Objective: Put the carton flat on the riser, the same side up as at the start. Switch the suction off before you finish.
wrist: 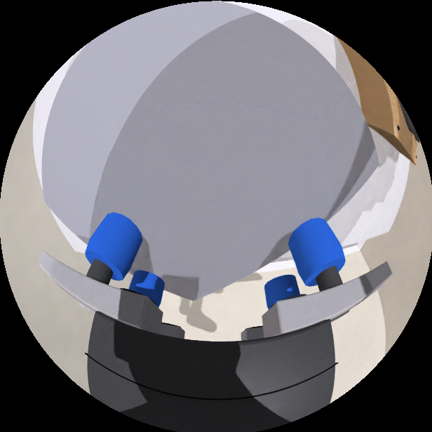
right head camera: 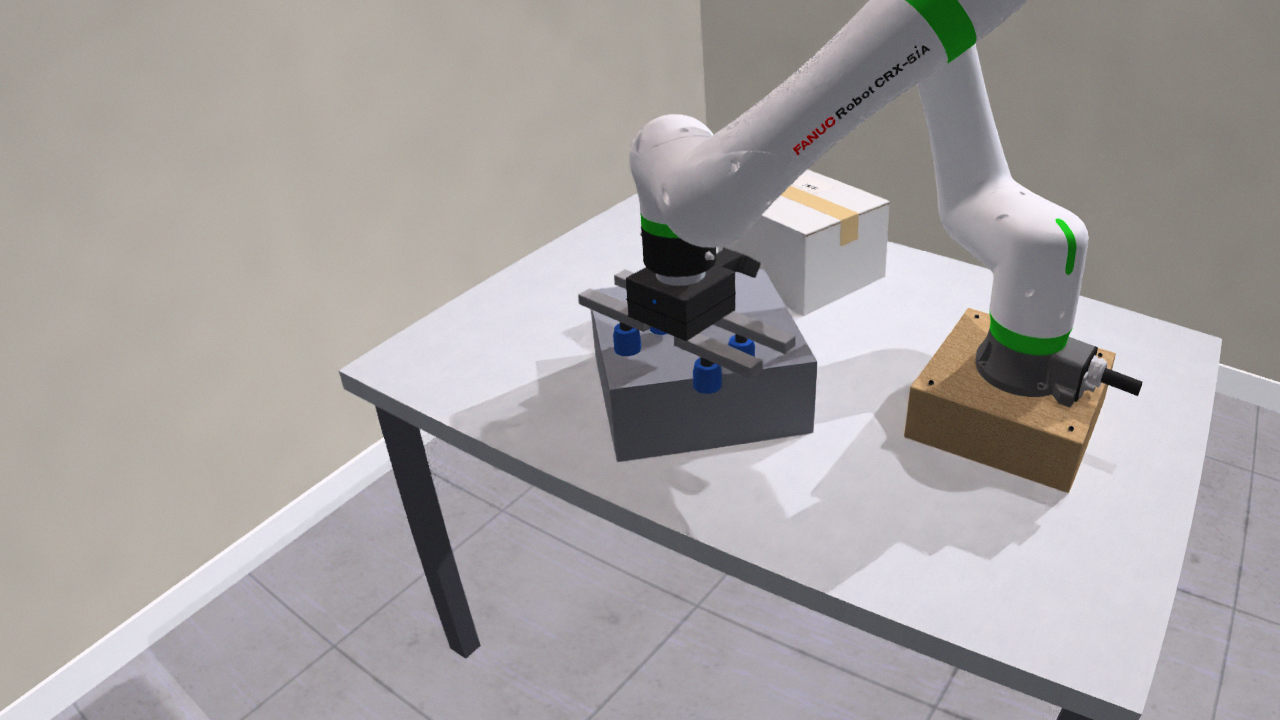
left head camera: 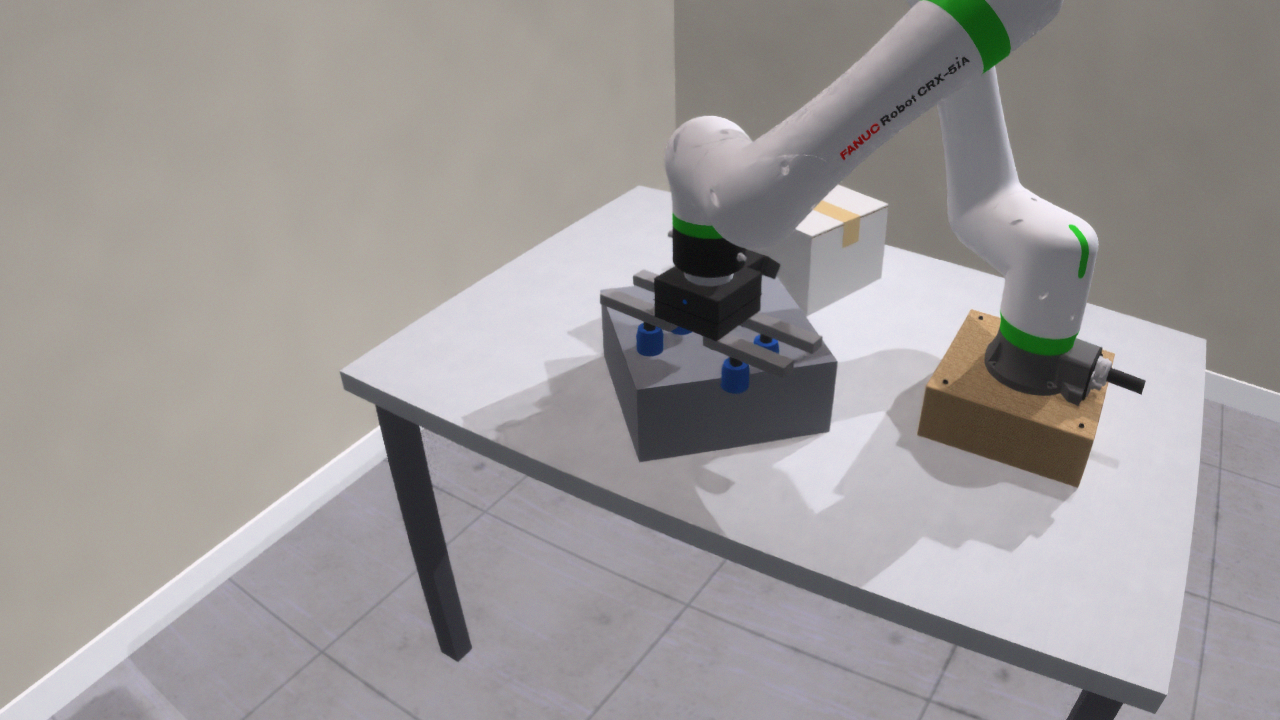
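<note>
The carton (left head camera: 848, 264) (right head camera: 845, 268), white with a tan tape strip over its top, stands upright on the table behind the riser. The arm hides part of it in both head views, and it does not show in the wrist view. The riser (left head camera: 733, 420) (right head camera: 716, 416) (wrist: 225, 150) is a dark grey block with a flat top. My gripper (left head camera: 707, 351) (right head camera: 683, 351) (wrist: 215, 268) is low over the riser's top, with its four blue cups pointing down and no carton on them. One cup overlaps the riser's front edge in the head views. Whether any cup touches the riser I cannot tell.
The robot's wooden base block (left head camera: 1006, 416) (right head camera: 993, 420) (wrist: 377, 95) stands on the table (left head camera: 1029, 600) (right head camera: 1002, 600), to the right of the riser. The upper arm (left head camera: 859, 116) (right head camera: 823, 107) reaches over the carton. Walls stand behind and to the left of the table.
</note>
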